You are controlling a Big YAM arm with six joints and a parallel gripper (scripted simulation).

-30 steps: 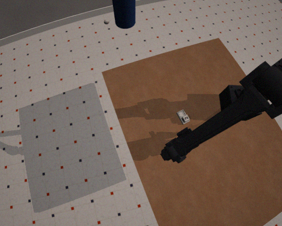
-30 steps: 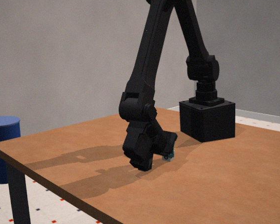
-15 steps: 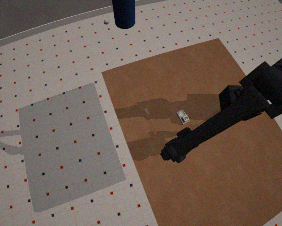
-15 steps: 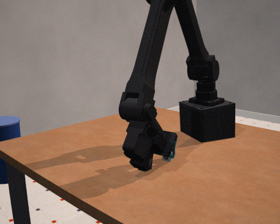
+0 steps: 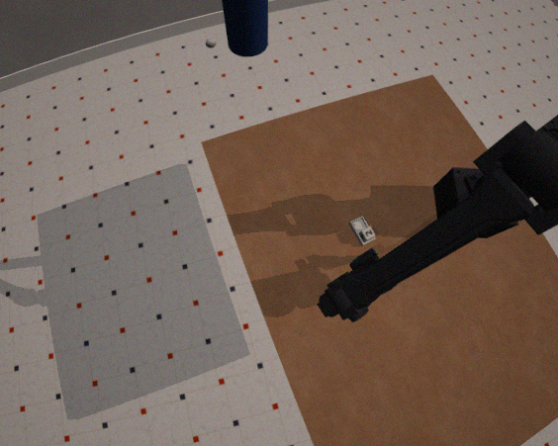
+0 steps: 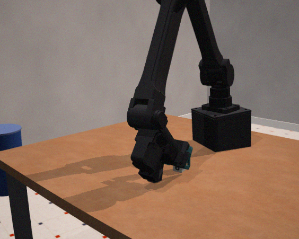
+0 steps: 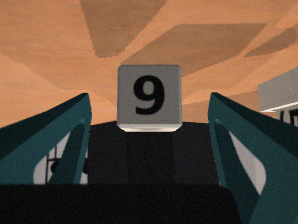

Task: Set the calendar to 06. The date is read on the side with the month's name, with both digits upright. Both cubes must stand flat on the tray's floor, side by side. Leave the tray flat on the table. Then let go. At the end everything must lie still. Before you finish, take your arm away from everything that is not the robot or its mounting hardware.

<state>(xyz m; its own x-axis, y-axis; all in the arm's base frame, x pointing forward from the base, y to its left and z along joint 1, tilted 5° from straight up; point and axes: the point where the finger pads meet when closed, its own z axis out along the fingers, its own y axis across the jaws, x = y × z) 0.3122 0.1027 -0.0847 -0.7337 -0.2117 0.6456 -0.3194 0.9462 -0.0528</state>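
The white digit cube lies 10 mm below my hand and 10 mm behind it. Round my hand: white tray (110 mm to the right, 20 mm ahead, 10 mm below).
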